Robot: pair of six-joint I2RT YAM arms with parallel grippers.
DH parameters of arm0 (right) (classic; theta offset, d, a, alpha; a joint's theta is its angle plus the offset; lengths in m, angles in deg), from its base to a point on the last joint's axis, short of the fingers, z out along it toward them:
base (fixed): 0 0 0 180
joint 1: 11.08 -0.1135 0.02 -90
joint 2: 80.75 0 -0.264 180
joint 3: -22.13 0 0.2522 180
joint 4: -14.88 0 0.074 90
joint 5: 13.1 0 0 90
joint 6: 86.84 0.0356 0 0
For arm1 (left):
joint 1: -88.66 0.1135 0.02 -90
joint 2: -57.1 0 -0.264 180
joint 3: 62.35 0 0.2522 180
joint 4: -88.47 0 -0.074 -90
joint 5: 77.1 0 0 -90
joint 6: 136.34 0.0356 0 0
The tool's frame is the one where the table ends.
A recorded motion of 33 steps. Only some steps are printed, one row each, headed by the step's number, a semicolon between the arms.
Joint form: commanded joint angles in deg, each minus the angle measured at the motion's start. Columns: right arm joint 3, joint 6, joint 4, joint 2, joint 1, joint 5; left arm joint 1, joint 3, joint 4, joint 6, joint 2, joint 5.
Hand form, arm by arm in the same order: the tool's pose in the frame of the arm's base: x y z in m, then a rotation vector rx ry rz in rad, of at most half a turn. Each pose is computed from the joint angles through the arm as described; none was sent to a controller.
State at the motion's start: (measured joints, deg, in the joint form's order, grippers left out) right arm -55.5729 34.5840 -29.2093 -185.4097 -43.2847 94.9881; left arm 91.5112 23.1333 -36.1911 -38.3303 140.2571 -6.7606
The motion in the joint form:
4: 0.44 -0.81 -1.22 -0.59 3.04 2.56; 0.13 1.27 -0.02 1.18 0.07 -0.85
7: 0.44 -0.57 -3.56 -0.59 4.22 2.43; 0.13 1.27 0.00 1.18 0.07 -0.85
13: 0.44 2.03 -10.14 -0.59 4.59 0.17; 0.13 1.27 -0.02 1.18 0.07 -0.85
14: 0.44 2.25 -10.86 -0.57 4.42 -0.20; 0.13 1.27 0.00 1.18 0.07 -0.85
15: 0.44 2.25 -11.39 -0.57 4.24 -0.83; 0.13 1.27 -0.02 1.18 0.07 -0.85
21: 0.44 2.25 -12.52 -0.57 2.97 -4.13; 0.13 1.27 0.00 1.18 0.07 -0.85
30: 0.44 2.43 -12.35 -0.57 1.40 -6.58; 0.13 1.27 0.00 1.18 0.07 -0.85
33: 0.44 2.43 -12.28 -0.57 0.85 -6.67; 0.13 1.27 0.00 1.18 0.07 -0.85
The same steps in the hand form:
4: 0.3056 0.1562 0.1471 0.1065 2.7020 -0.2292; 0.3072 0.0035 0.3068 0.2828 2.4107 -0.3469
7: 0.3050 0.1479 0.1459 0.1310 2.7356 -0.2622; 0.3072 0.0035 0.3068 0.2827 2.4110 -0.3470
13: 0.2947 0.1416 0.1430 0.1762 2.8436 -0.2958; 0.3072 0.0035 0.3068 0.2828 2.4107 -0.3469
14: 0.2930 0.1420 0.1429 0.1749 2.8566 -0.2967; 0.3072 0.0035 0.3068 0.2827 2.4110 -0.3470
15: 0.2915 0.1428 0.1427 0.1682 2.8708 -0.2904; 0.3072 0.0035 0.3068 0.2828 2.4107 -0.3469
21: 0.2855 0.1499 0.1419 0.1302 2.9223 -0.2332; 0.3072 0.0035 0.3068 0.2827 2.4110 -0.3470
30: 0.2808 0.1592 0.1416 0.0929 2.9456 -0.1739; 0.3072 0.0035 0.3068 0.2827 2.4110 -0.3470
33: 0.2794 0.1620 0.1416 0.0788 2.9455 -0.1696; 0.3072 0.0035 0.3068 0.2827 2.4110 -0.3470

